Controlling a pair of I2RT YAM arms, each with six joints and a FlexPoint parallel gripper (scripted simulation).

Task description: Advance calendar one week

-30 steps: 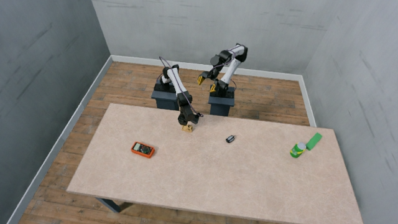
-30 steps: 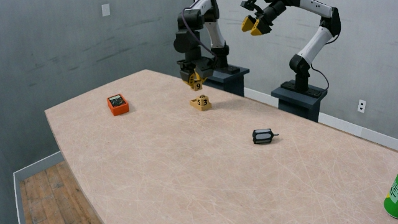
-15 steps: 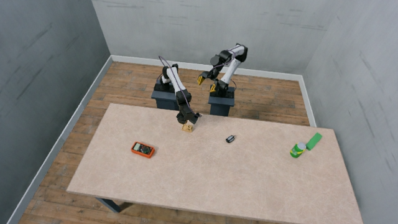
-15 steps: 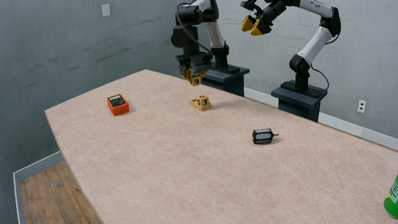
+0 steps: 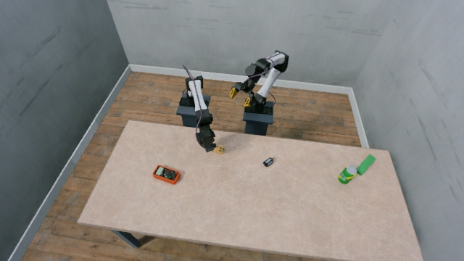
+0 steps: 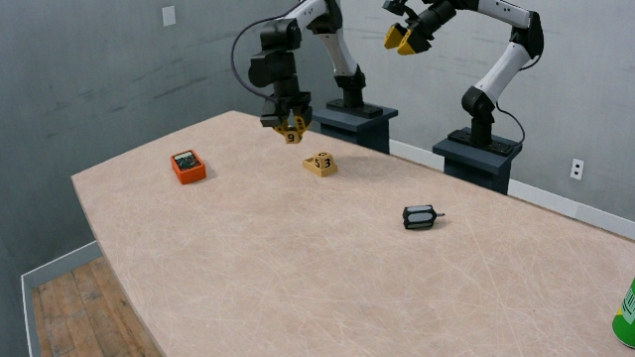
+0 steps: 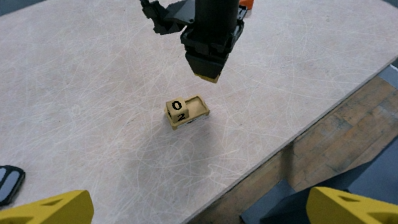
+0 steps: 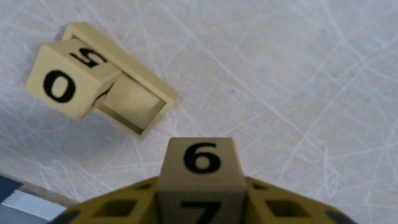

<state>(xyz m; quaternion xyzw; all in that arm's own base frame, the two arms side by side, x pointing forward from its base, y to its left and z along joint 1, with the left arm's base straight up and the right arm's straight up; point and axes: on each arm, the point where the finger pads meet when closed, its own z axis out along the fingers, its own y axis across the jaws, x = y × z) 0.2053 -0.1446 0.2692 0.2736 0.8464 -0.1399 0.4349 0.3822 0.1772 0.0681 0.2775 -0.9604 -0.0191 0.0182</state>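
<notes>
My right gripper is now 70 mm to the right of the calendar tray, 70 mm above it and 10 mm past it. Also, from my right hand: cube (80 mm to the left, 50 mm below, 10 mm behind); then dark grey device (390 mm to the left, 60 mm below, 40 mm ahead); then green block (980 mm to the left, 70 mm below).
</notes>
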